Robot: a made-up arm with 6 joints. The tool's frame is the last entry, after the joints. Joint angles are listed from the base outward.
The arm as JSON. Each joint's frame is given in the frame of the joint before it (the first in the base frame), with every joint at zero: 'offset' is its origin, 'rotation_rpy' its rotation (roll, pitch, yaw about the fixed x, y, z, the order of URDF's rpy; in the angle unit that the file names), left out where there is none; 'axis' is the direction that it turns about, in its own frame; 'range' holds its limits. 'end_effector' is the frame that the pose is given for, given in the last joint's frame.
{
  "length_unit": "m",
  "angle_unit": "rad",
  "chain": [
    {
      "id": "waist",
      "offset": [
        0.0,
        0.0,
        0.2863
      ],
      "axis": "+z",
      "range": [
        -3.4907,
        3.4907
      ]
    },
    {
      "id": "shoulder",
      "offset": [
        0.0,
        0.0,
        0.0
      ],
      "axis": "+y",
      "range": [
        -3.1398,
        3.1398
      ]
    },
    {
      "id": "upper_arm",
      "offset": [
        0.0,
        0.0,
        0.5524
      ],
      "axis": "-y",
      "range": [
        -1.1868,
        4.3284
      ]
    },
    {
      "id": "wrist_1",
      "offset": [
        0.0,
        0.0,
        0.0
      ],
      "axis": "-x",
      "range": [
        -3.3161,
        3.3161
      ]
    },
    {
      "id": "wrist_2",
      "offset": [
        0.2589,
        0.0,
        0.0
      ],
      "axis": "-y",
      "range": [
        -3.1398,
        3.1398
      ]
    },
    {
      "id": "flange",
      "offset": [
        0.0,
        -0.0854,
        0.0
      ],
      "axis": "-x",
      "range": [
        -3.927,
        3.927
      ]
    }
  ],
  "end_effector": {
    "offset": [
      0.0,
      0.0,
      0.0
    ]
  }
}
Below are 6 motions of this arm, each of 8 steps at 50 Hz.
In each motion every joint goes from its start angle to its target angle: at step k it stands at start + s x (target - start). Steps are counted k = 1, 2, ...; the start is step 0. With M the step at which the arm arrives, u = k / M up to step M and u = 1 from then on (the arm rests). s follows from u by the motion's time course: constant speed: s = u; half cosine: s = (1 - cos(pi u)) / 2; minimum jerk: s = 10 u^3 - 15 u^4 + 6 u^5.
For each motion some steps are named. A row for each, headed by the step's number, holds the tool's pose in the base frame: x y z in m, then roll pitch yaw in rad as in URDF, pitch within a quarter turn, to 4 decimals.
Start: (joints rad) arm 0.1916 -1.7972 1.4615 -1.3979 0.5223 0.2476
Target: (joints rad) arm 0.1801 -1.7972 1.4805 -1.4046 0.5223 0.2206
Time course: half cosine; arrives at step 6
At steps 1, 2, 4, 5, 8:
1: -0.7879 -0.1671 0.2153 -1.9071 0.1885 -2.4268
2: -0.7885 -0.1654 0.2144 -1.8993 0.1909 -2.4285
4: -0.7899 -0.1607 0.2119 -1.8780 0.1974 -2.4332
5: -0.7905 -0.1590 0.2109 -1.8702 0.1998 -2.4349
8: -0.7907 -0.1583 0.2106 -1.8674 0.2007 -2.4355

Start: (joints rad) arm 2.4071 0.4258 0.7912 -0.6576 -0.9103 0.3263
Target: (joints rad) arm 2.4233 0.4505 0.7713 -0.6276 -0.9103 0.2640
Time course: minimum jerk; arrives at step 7
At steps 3, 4, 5, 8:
3: -0.3229 0.3795 0.8275 0.3561 0.3925 2.9540
4: -0.3269 0.3808 0.8234 0.3722 0.4065 2.9554
5: -0.3303 0.3818 0.8199 0.3857 0.4182 2.9567
8: -0.3325 0.3824 0.8176 0.3945 0.4259 2.9575

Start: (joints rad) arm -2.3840 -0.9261 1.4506 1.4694 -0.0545 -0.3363
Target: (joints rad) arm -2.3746 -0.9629 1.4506 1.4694 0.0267 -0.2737
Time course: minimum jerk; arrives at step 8
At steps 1, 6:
1: 0.4934 0.4787 0.7358 1.9564 -0.7683 0.8314
6: 0.4996 0.4926 0.7133 1.9687 -0.7299 0.7416

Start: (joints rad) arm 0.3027 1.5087 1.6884 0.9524 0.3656 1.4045
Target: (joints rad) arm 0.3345 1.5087 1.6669 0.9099 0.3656 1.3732
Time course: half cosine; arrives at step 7
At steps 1, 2, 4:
1: 0.7722 0.1904 0.4350 -2.4421 -0.3796 0.6228
2: 0.7718 0.1936 0.4339 -2.4308 -0.3785 0.6257
4: 0.7707 0.2031 0.4308 -2.3965 -0.3754 0.6344

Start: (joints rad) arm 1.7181 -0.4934 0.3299 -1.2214 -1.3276 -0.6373
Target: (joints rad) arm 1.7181 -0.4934 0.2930 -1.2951 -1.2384 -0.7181
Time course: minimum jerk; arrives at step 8
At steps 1, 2, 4, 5, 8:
1: 0.0327 -0.0221 0.9080 1.3333 0.0477 2.8688
2: 0.0321 -0.0216 0.9071 1.3449 0.0390 2.8687
4: 0.0294 -0.0195 0.9031 1.3980 -0.0002 2.8673
5: 0.0279 -0.0183 0.9008 1.4286 -0.0223 2.8657
8: 0.0260 -0.0169 0.8980 1.4666 -0.0492 2.8630

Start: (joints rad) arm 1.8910 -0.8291 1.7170 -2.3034 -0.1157 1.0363
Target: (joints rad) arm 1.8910 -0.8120 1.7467 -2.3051 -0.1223 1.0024
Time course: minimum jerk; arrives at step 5
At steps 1, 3, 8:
1: 0.1302 -0.5740 0.8575 -1.8202 -0.5148 -1.3497
3: 0.1293 -0.5717 0.8604 -1.7973 -0.5040 -1.3525
8: 0.1289 -0.5705 0.8618 -1.7856 -0.4985 -1.3539

